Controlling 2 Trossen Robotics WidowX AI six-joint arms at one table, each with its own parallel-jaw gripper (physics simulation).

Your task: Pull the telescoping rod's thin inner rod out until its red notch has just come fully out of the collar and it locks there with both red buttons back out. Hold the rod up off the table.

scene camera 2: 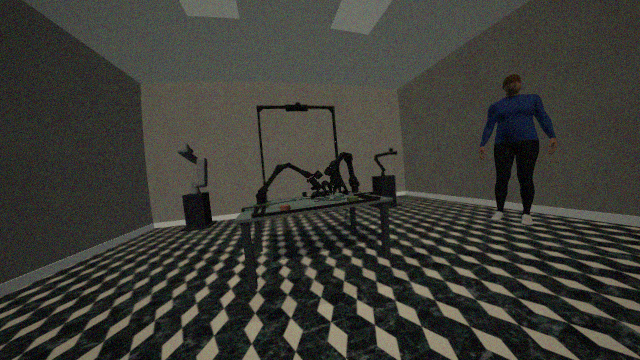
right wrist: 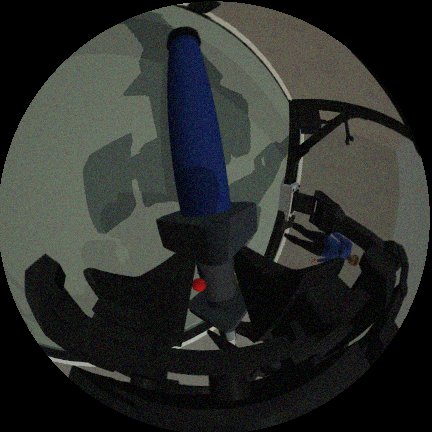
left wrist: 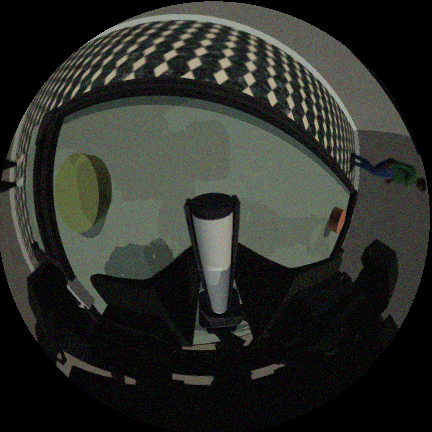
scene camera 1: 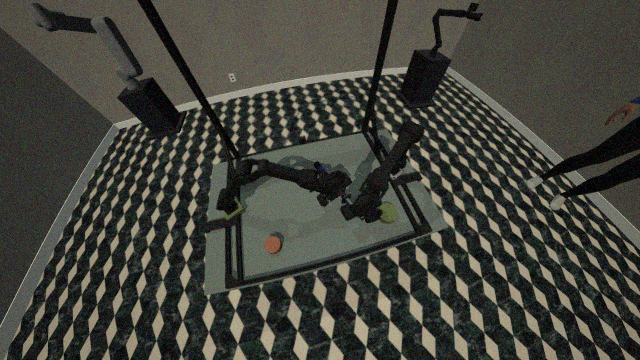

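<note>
The telescoping rod's blue outer tube [right wrist: 197, 125] [scene camera 1: 319, 166] with a black end cap slants across the right wrist view above the table and its shadow. Its dark collar [right wrist: 217, 275] has one red button [right wrist: 199, 285] showing, out, beside a finger; the other button is hidden. My right gripper [right wrist: 212, 246] is shut on the collar, its fingers close on both sides. The pale inner rod [left wrist: 215, 235] with a black end cap is between the fingers of my left gripper [left wrist: 213, 244], which is shut on it. No red notch shows.
A yellow-green disc [scene camera 1: 388, 213] [left wrist: 77, 192] lies at the right of the table beside the left gripper. An orange disc [scene camera 1: 272, 244] [scene camera 2: 285, 207] [left wrist: 336, 220] lies near the front left. Black frame bars edge the table. A person [scene camera 2: 516, 120] stands at the right.
</note>
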